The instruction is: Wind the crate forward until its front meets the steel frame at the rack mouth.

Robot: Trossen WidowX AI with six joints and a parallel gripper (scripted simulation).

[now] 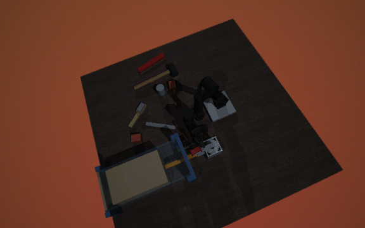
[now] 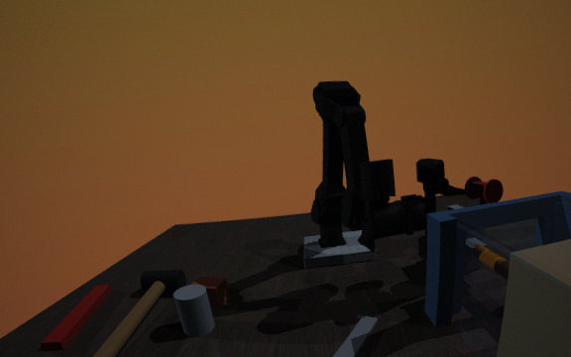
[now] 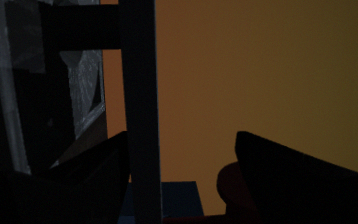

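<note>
My gripper tip is now 1 cm short of the winch handle and 1 cm above it. From my gripper tip the other things lie so: red knob 5 cm ahead, 2 cm above; blue steel frame 11 cm ahead, 3 cm below, 1 cm to the right; winch 10 cm below, 7 cm behind, 1 cm to the right.
</note>
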